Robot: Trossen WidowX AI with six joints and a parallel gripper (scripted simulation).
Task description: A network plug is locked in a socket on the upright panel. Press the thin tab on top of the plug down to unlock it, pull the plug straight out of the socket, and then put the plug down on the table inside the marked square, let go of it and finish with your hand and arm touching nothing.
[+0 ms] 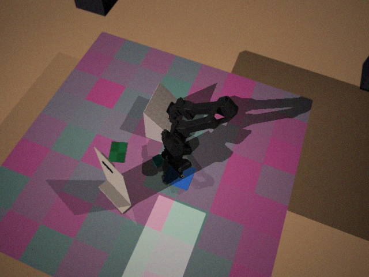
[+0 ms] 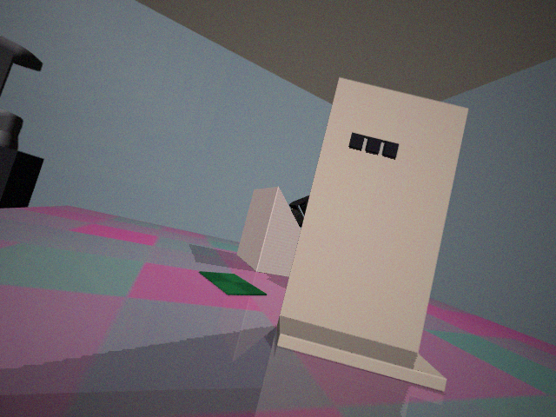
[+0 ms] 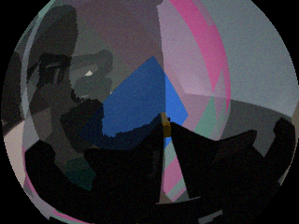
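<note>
My gripper tip is now right at the network plug. Round my gripper tip: blue marked square (1 cm to the right, 2 cm below); then dark teal block (3 cm behind, 13 cm to the right, 1 cm below); then upright panel (19 cm ahead, 24 cm to the right, 13 cm above).
</note>
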